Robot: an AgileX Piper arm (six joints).
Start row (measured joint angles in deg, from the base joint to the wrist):
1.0, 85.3, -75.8, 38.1, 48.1, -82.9
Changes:
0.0, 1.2, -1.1, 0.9, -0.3, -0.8
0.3, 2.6, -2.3, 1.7, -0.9, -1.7
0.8, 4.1, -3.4, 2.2, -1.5, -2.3
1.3, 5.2, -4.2, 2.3, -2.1, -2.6
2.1, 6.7, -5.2, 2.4, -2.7, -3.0
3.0, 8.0, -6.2, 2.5, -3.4, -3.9
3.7, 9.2, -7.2, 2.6, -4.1, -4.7
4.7, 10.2, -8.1, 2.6, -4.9, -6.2
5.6, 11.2, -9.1, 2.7, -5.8, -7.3
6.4, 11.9, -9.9, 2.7, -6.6, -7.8
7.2, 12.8, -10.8, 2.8, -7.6, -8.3
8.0, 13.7, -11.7, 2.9, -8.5, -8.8
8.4, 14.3, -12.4, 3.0, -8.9, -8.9
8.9, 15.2, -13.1, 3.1, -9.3, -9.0
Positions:
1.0, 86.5, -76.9, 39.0, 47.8, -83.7
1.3, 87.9, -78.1, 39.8, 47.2, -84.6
1.8, 89.4, -79.2, 40.3, 46.6, -85.2
2.3, 90.5, -80.0, 40.4, 46.0, -85.5
3.1, 92.0, -81.0, 40.5, 45.4, -85.9
4.0, 93.3, -82.0, 40.6, 44.7, -86.8
4.7, 94.5, -83.0, 40.7, 44.0, -87.6
5.7, 95.5, -83.9, 40.7, 43.2, -89.1
6.6, 96.5, -84.9, 40.8, 42.3, -90.2
7.4, 97.2, -85.7, 40.8, 41.5, -90.7
8.2, 98.1, -86.6, 40.9, 40.5, -91.2
9.0, 99.0, -87.5, 41.0, 39.6, -91.7
9.4, 99.6, -88.2, 41.1, 39.2, -91.8
9.9, 100.5, -88.9, 41.2, 38.8, -91.9

